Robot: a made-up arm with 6 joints. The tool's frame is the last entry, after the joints.
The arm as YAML. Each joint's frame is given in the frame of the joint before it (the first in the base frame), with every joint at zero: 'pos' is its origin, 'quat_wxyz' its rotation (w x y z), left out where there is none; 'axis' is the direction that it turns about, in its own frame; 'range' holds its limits. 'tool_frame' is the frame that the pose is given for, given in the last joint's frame.
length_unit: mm
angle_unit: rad
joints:
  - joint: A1
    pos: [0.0, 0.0, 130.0]
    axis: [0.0, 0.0, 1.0]
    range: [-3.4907, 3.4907]
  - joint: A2
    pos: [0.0, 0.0, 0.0]
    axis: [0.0, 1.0, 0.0]
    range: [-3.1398, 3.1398]
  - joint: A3
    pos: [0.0, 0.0, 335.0]
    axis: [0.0, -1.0, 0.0]
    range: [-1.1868, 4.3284]
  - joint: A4
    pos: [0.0, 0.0, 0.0]
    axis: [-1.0, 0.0, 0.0]
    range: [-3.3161, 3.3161]
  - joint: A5
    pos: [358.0, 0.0, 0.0]
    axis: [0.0, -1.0, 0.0]
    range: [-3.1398, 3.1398]
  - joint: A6
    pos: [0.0, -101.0, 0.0]
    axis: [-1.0, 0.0, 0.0]
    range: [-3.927, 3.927]
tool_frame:
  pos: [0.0, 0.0, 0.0]
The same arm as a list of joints. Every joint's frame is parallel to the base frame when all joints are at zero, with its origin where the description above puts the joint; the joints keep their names.
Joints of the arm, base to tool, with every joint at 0 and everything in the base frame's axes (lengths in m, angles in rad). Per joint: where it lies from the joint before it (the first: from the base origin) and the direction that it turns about. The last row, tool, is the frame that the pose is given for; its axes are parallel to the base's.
A1: origin 0.0000 0.0000 0.1300 axis +z
A2: origin 0.0000 0.0000 0.0000 axis +y
A3: origin 0.0000 0.0000 0.3350 axis -y
A4: origin 0.0000 0.0000 0.0000 axis -x
A5: origin 0.3580 0.0000 0.0000 axis -y
A6: origin 0.0000 -0.1010 0.0000 axis -x
tool: origin 0.0000 0.0000 0.0000
Joint limits (rad, base to tool): -3.4907..3.4907 -3.1398..3.1398 -1.1868..4.3284 -3.3161..3.3161 -3.1398..3.1398 -3.9270..3.9270

